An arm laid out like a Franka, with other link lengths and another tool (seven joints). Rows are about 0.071 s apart.
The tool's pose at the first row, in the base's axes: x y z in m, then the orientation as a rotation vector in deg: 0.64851 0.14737 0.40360 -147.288 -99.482 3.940
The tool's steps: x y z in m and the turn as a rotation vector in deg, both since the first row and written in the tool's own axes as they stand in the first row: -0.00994 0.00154 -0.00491 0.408 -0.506 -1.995; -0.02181 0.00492 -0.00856 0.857 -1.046 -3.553; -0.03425 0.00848 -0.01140 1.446 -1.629 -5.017; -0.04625 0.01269 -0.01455 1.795 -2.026 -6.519; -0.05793 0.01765 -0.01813 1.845 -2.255 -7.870
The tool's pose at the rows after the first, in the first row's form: 0.64652 0.13754 0.40856 -145.423 -101.976 4.881; 0.64543 0.12524 0.41219 -143.903 -103.881 5.913; 0.64425 0.11235 0.41501 -142.360 -105.587 7.117; 0.64386 0.09962 0.41810 -140.850 -107.377 7.875; 0.64430 0.08691 0.42157 -139.603 -109.068 8.170
